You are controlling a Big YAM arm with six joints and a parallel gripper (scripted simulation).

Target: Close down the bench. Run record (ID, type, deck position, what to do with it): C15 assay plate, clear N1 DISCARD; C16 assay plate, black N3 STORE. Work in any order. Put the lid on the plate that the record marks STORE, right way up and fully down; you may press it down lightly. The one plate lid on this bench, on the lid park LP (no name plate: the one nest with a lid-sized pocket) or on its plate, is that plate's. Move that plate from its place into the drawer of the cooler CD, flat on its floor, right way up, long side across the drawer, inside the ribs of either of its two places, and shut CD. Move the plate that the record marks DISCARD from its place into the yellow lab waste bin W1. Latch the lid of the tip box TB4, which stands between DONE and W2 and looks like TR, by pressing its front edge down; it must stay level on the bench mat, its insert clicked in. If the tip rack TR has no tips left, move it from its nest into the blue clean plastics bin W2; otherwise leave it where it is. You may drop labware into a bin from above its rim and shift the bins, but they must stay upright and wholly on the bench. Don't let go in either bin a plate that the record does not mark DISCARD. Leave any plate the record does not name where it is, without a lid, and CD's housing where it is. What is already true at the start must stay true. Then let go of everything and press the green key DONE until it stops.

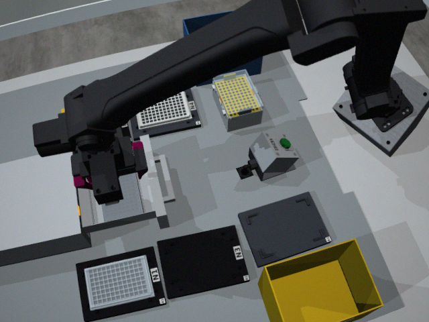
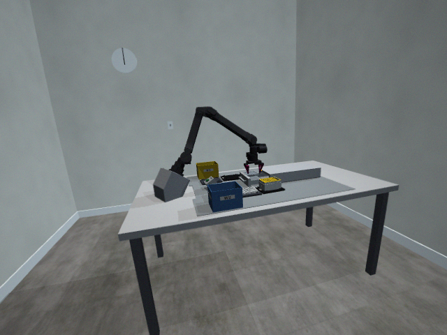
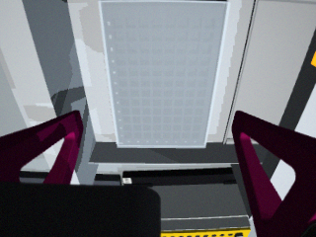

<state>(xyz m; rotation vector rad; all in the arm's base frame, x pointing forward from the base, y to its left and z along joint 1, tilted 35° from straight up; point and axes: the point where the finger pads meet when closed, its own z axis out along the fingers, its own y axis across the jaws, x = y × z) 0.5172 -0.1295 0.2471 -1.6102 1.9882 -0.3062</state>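
The plate lid is 60 mm below my hand. Round my hand: cooler drawer: 60 mm below, 40 mm ahead, 10 mm to the right; black plate: 60 mm below; cooler CD: 160 mm ahead, 50 mm below, 30 mm to the right.
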